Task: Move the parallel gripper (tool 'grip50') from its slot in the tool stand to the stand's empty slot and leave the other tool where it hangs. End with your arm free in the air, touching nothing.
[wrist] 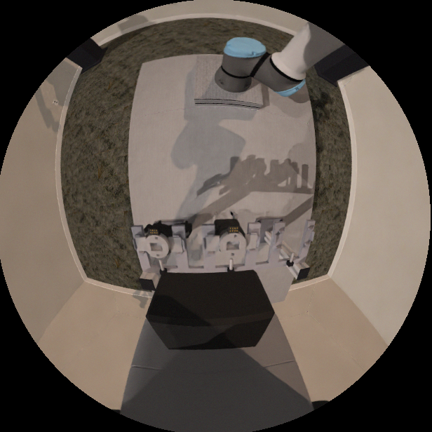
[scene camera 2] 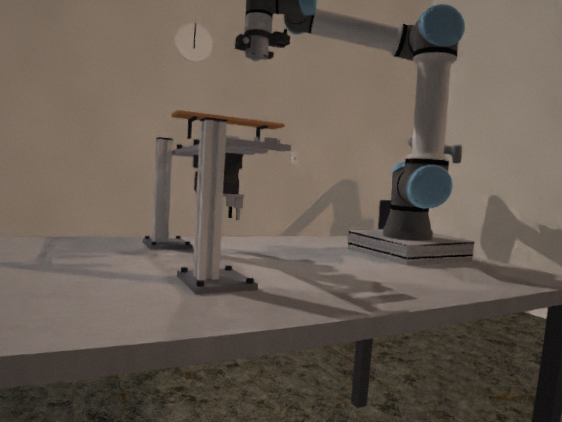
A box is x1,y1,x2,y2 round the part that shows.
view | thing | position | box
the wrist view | parallel gripper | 230,239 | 205,211,256,256
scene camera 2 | parallel gripper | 233,162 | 223,153,243,219
